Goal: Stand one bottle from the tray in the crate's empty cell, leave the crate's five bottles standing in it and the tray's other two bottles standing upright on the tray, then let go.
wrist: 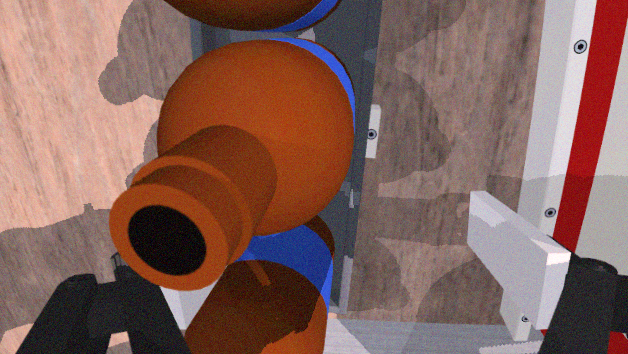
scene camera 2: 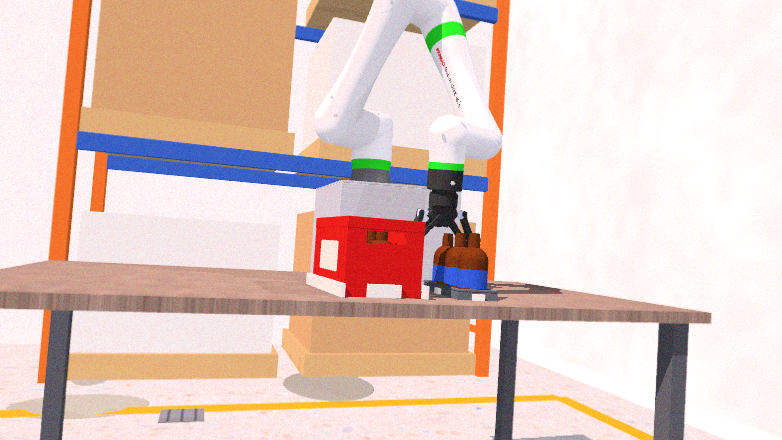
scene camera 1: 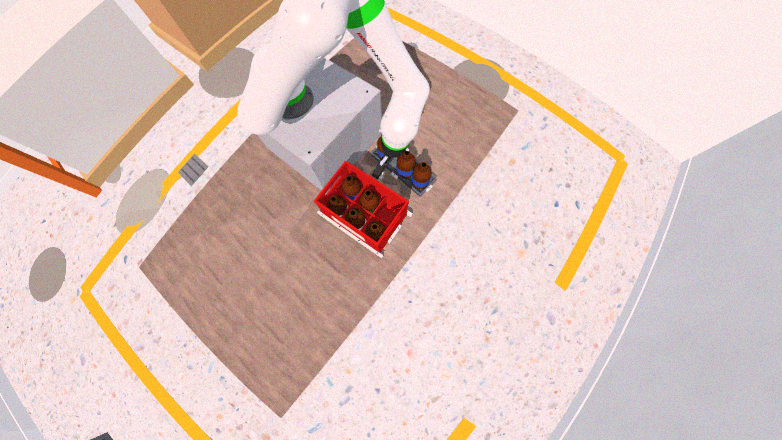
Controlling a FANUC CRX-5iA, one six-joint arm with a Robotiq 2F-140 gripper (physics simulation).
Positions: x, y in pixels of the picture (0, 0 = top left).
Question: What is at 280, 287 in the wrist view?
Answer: A bottle.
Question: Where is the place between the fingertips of my gripper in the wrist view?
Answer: At 349, 221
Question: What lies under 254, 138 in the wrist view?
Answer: A bottle.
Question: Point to a bottle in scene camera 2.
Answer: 472, 273
